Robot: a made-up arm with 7 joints.
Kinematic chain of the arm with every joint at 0, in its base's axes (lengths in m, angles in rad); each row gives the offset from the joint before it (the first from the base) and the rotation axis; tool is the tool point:
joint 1: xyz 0 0 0.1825 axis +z
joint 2: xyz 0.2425 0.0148 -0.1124 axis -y
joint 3: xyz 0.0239 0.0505 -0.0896 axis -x
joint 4: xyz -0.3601 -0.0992 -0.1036 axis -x
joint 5: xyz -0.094 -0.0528 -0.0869 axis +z
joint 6: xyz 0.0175 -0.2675 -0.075 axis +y
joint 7: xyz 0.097 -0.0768 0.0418 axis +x
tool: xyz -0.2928 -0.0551 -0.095
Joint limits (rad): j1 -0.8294..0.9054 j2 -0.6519..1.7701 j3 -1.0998..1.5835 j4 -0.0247..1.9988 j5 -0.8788..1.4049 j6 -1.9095..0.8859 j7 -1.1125..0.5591
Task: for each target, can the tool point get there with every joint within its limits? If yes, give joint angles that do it. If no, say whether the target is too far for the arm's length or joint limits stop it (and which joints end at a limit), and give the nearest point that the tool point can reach.
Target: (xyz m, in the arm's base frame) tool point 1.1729 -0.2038 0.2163
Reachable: no: joint limits stop it (at a limit: joint 2, joint 4, joint 6, joint 7) | nearest point 1.0250 -0.1781 0.0810 | short by 0.202 m
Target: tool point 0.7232 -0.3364 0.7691
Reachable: no: joint limits stop it (at a limit: joint 1, joint 2, joint 4, joint 6, joint 7) | nearest point 0.4958 -0.2676 0.6336 | short by 0.273 m
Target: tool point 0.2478 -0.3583 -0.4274
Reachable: yes | joints 0.5290 -0.0071 -0.4827 0.6987 0.5274 -1.3534 -0.0621
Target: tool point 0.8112 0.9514 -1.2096
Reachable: no: too far | nearest point 0.5894 0.6913 -0.7734 | short by 0.554 m
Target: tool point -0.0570 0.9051 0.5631
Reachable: no: joint limits stop it (at a limit: joint 1, joint 3, joint 4, joint 5, joint 7) | nearest point -0.0462 0.6309 0.4542 | short by 0.295 m
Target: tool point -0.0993 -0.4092 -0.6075
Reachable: yes | joints 0.0151 1.0792 -0.2020 1.4131 -0.5815 -0.5322 -0.1085
